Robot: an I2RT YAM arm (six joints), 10 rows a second.
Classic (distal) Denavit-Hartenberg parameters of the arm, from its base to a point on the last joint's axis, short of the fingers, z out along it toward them. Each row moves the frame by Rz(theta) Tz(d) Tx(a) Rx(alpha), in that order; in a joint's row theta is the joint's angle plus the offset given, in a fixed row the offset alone. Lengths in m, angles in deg.
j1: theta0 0  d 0.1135  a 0.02  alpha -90
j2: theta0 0  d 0  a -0.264  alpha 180
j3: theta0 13.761  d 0  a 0.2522  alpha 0
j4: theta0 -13.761  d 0  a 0.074  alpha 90
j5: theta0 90  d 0  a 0  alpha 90
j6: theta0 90  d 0.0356  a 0  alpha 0
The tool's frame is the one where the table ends.
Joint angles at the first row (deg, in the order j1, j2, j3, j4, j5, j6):
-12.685, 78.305, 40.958, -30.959, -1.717, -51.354
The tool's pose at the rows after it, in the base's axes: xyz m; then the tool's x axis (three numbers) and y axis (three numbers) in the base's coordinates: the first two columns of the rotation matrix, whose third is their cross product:
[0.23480, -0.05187, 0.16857, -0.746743, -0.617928, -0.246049, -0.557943, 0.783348, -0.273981]
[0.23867, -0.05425, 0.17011, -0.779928, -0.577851, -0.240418, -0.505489, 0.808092, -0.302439]
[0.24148, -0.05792, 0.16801, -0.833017, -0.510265, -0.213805, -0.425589, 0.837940, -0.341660]
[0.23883, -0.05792, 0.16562, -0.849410, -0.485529, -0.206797, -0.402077, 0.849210, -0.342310]
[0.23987, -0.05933, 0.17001, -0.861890, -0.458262, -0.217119, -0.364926, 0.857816, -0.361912]
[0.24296, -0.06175, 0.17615, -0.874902, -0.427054, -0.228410, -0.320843, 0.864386, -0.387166]
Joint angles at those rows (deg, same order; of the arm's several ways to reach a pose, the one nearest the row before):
-12.568, 78.981, 41.325, -30.748, -0.750, -49.967
-12.544, 79.482, 41.907, -29.765, 1.804, -47.207
-12.567, 80.504, 42.104, -28.671, 6.434, -43.126
-12.567, 80.325, 41.433, -28.653, 7.369, -41.621
-12.655, 79.823, 41.905, -28.564, 8.621, -40.033
-12.808, 79.642, 42.998, -28.564, 10.278, -38.341

